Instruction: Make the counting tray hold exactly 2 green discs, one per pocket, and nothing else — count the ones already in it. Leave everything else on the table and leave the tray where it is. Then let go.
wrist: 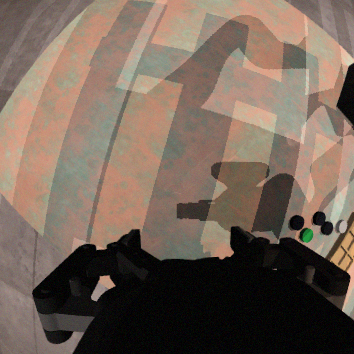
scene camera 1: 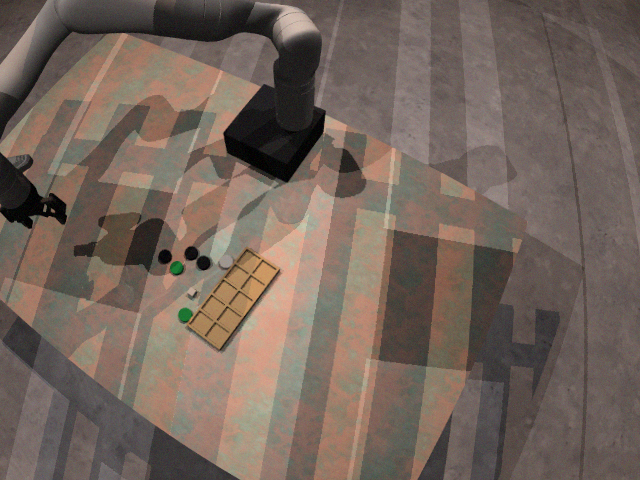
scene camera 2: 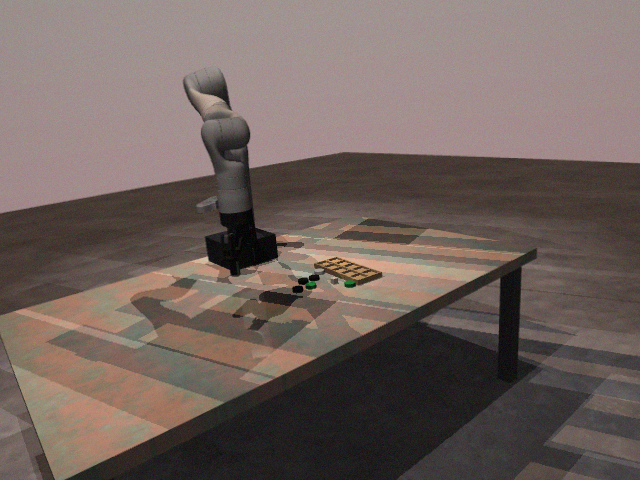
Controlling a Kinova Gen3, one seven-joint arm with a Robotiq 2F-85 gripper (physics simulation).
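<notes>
The tan counting tray (scene camera 1: 217, 334) (scene camera 2: 370, 279) (wrist: 345, 249) lies on the table with two rows of pockets; no disc shows in them. One green disc (scene camera 1: 185, 314) (scene camera 2: 349, 283) lies on the table just outside the tray's near left corner. Another green disc (scene camera 1: 176, 267) (scene camera 2: 310, 285) (wrist: 307, 235) lies farther left, among black discs. My gripper (scene camera 1: 46, 221) (wrist: 185, 238) is open and empty, above the table well to the left of the discs in scene camera 1. In scene camera 2 its fingers are seen edge-on.
Three black discs (scene camera 1: 164, 256) (scene camera 1: 191, 253) (scene camera 1: 203, 262) lie near the second green disc. A whitish disc (scene camera 1: 225, 261) (scene camera 2: 319, 271) (wrist: 342, 226) lies by the tray's long left side. A small whitish cube (scene camera 1: 192, 292) (scene camera 2: 334, 280) lies between the green discs. The black base block (scene camera 1: 258, 134) stands behind.
</notes>
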